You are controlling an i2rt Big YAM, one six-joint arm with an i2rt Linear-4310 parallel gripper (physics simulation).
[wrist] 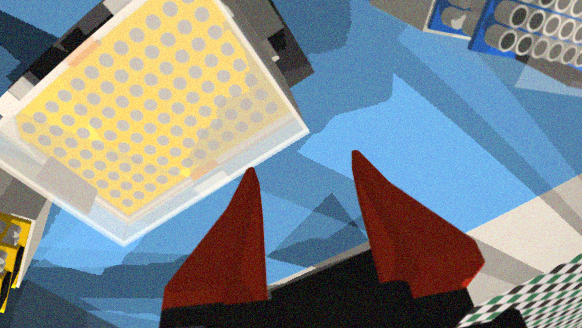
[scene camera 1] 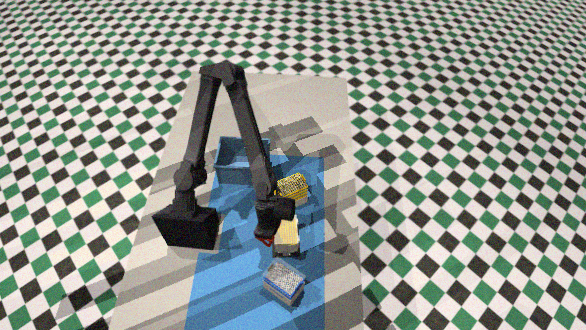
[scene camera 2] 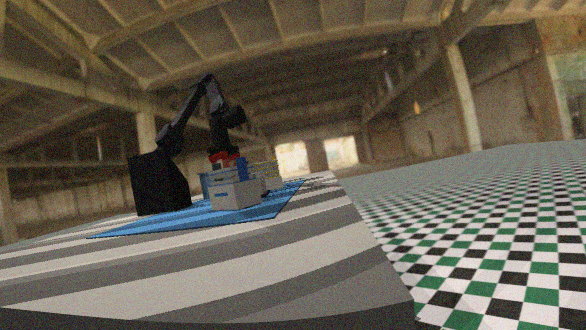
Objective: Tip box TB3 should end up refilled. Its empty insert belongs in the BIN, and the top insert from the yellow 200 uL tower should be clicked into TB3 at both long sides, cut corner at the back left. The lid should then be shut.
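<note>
A box with a perforated yellow insert (scene camera 1: 286, 232) (wrist: 150, 100), which I take for TB3, sits mid-mat. Clear walls and what looks like a clear lid surround the insert; I cannot tell if the lid is fully shut or if the holes hold tips. The yellow tower (scene camera 1: 292, 186) (scene camera 2: 272, 170) (wrist: 11, 245) stands behind the box in the first scene view and is cut off in the wrist view. The blue-grey bin (scene camera 1: 232, 174) is at the back left. My gripper (scene camera 1: 266, 242) (scene camera 2: 225, 160) (wrist: 303, 166) is open and empty, its red fingers beside the box's near corner in the wrist view.
A tip box with a blue insert (scene camera 1: 283, 280) (scene camera 2: 235, 194) (wrist: 540, 35) stands at the front of the blue mat (scene camera 1: 225, 295). Dark blocks (wrist: 292, 50) flank the yellow-insert box. The arm's black base (scene camera 1: 187, 227) (scene camera 2: 157, 185) stands to the left.
</note>
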